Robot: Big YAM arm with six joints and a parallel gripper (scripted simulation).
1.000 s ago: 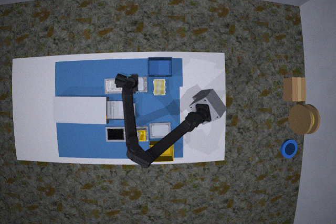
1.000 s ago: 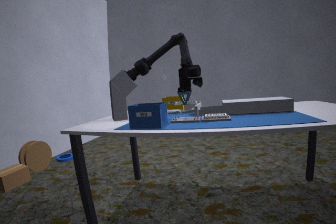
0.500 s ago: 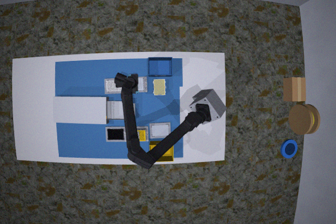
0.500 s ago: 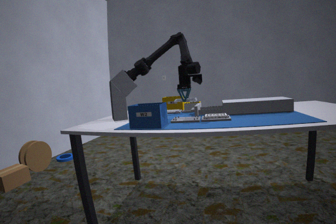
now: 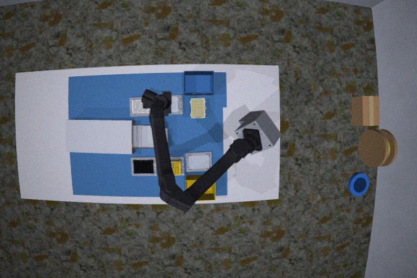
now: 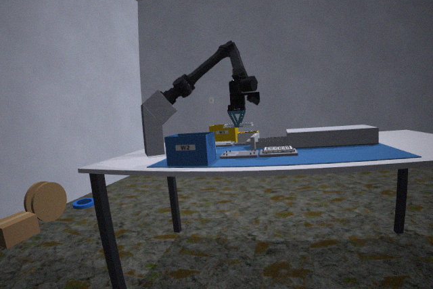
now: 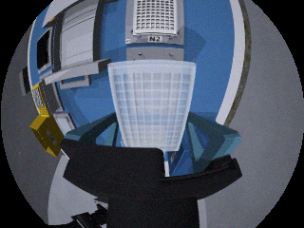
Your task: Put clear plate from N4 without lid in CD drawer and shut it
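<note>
The clear plate lies right at my hand. Round my hand: drawer (200 mm to the left, 160 mm ahead, 110 mm below); then blue bin W2 (170 mm behind, 140 mm to the right, 100 mm below); then grey nest (130 mm below, 10 mm to the right).
</note>
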